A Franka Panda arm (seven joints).
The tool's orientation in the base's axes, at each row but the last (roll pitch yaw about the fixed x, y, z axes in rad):
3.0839, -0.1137, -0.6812
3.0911, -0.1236, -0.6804
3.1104, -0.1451, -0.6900
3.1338, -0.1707, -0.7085
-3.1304, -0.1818, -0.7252
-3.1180, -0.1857, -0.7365
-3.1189, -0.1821, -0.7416
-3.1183, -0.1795, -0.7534
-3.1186, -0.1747, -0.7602
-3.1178, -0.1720, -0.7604
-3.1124, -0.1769, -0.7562
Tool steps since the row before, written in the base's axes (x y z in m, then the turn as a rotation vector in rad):
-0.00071, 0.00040, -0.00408, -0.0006, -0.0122, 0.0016
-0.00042, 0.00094, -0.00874, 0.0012, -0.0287, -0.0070
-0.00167, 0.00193, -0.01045, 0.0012, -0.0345, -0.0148
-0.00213, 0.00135, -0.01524, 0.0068, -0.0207, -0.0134
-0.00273, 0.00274, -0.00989, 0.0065, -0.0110, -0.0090
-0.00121, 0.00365, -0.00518, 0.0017, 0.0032, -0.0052
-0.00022, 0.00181, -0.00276, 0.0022, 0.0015, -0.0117
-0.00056, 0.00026, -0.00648, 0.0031, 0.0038, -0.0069
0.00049, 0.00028, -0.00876, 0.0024, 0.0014, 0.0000
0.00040, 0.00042, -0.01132, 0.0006, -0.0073, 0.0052
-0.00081, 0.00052, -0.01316, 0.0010, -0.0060, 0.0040
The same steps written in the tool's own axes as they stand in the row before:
-0.00126, -0.00009, 0.00396, 0.0074, 0.0099, -0.0002
-0.00199, -0.00090, 0.00853, 0.0180, 0.0211, 0.0104
-0.00400, -0.00074, 0.00996, 0.0205, 0.0253, 0.0188
-0.00505, 0.00025, 0.01460, 0.0161, 0.0112, 0.0165
-0.00558, -0.00014, 0.00903, 0.0103, 0.0040, 0.0110
-0.00425, -0.00179, 0.00452, -0.0018, -0.0034, 0.0050
-0.00186, -0.00113, 0.00249, -0.0015, -0.0023, 0.0117
-0.00173, 0.00034, 0.00626, -0.0016, -0.0047, 0.0068
-0.00136, -0.00034, 0.00866, 0.0008, -0.0027, 0.0002
-0.00194, -0.00031, 0.01116, 0.0063, 0.0048, -0.0043
-0.00325, 0.00055, 0.01278, 0.0055, 0.0036, -0.0032

